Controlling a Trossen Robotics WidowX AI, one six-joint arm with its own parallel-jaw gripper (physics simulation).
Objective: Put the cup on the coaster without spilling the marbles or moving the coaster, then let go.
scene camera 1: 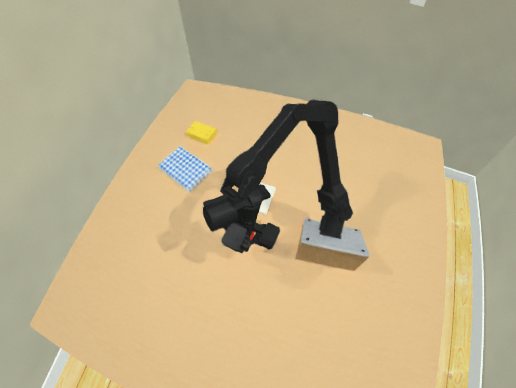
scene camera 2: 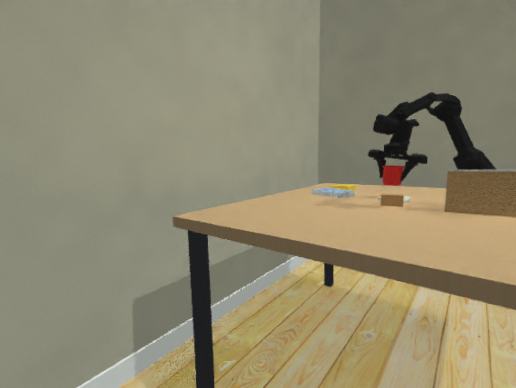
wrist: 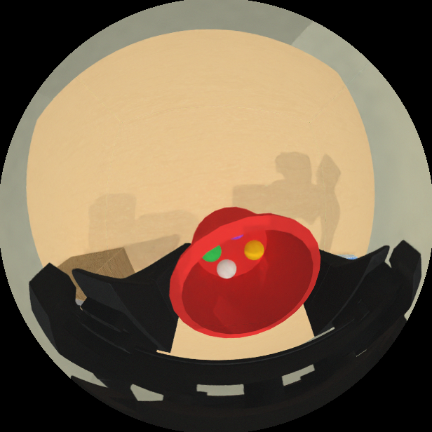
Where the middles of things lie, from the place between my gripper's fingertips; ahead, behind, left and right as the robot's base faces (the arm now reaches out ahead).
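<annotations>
Red cup [wrist: 263, 292] visible; 20 mm above my hand.
</annotations>
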